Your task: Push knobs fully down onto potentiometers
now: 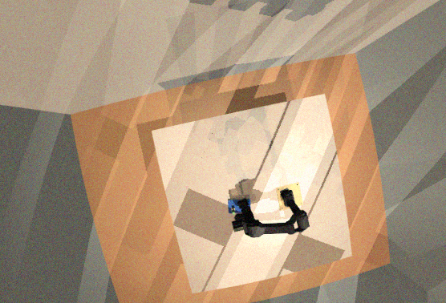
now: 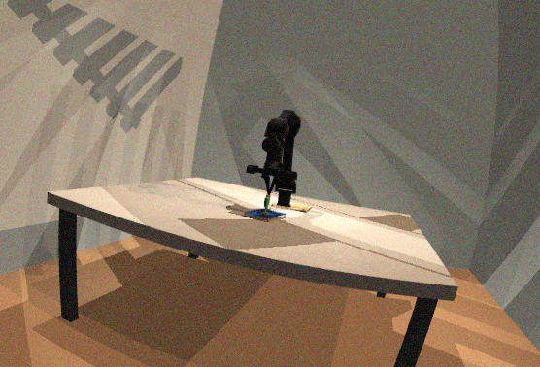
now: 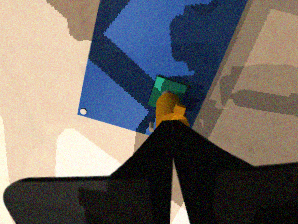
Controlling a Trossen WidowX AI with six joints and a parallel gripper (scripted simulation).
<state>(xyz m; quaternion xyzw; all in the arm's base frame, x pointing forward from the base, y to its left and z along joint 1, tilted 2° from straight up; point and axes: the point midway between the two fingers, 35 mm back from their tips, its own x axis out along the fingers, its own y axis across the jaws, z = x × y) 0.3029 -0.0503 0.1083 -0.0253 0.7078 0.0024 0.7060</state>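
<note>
Now: gripper tip 10 mm above the orange knob. From my gripper tip the other things lie so: green knob (90 mm ahead, 10 mm below); potentiometer (30 mm below).
</note>
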